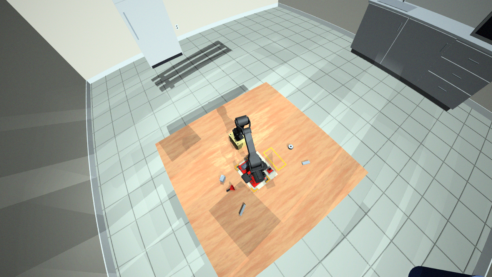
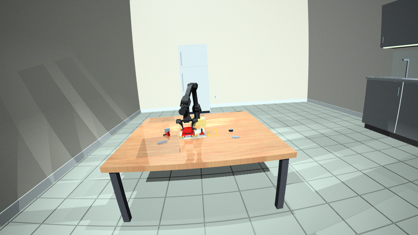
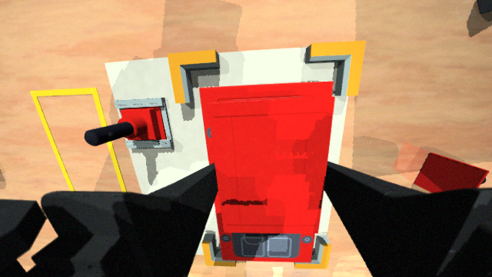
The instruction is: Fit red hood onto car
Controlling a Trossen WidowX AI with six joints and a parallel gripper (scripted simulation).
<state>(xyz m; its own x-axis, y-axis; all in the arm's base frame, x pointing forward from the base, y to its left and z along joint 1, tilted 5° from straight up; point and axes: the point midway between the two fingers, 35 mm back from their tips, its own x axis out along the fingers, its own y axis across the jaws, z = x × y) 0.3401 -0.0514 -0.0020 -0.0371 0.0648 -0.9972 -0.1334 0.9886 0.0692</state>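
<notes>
Right now the hood is 1 cm above my gripper tip. The rest, counted from my gripper tip: jig: 4 cm below, 3 cm behind, 2 cm to the left; then grey engine block: 3 cm below, 1 cm to the left.
</notes>
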